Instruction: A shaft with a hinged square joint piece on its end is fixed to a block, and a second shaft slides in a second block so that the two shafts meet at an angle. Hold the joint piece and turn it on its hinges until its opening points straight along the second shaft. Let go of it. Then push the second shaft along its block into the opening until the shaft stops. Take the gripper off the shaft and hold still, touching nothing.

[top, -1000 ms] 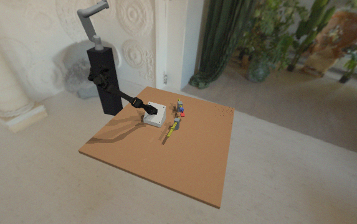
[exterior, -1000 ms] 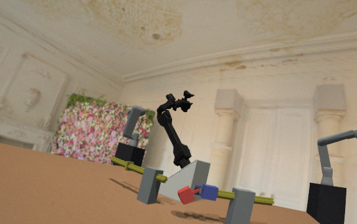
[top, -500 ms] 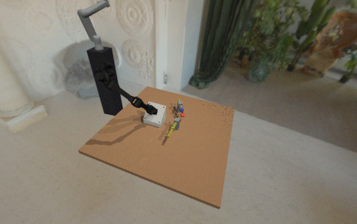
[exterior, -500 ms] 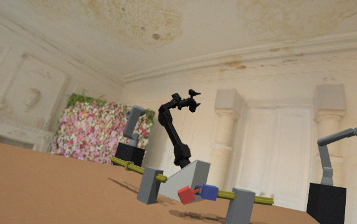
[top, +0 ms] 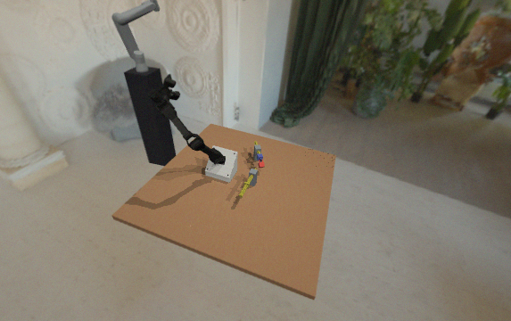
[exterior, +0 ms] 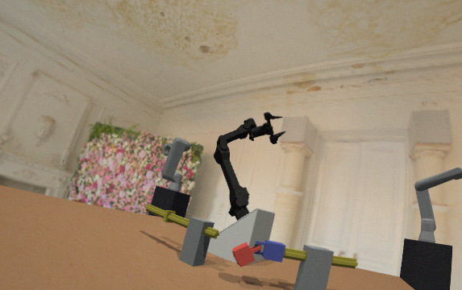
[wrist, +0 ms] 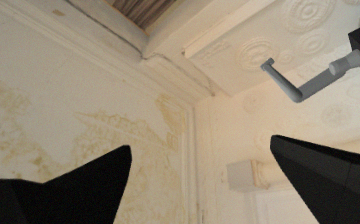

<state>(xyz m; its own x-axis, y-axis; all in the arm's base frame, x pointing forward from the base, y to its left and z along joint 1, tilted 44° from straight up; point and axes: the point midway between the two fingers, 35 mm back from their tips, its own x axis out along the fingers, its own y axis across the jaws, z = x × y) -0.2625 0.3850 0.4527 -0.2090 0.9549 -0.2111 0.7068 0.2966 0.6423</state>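
Now: gripper tip 63 cm short of the red joint piece, 63 cm above it and 11 cm to the right of it.
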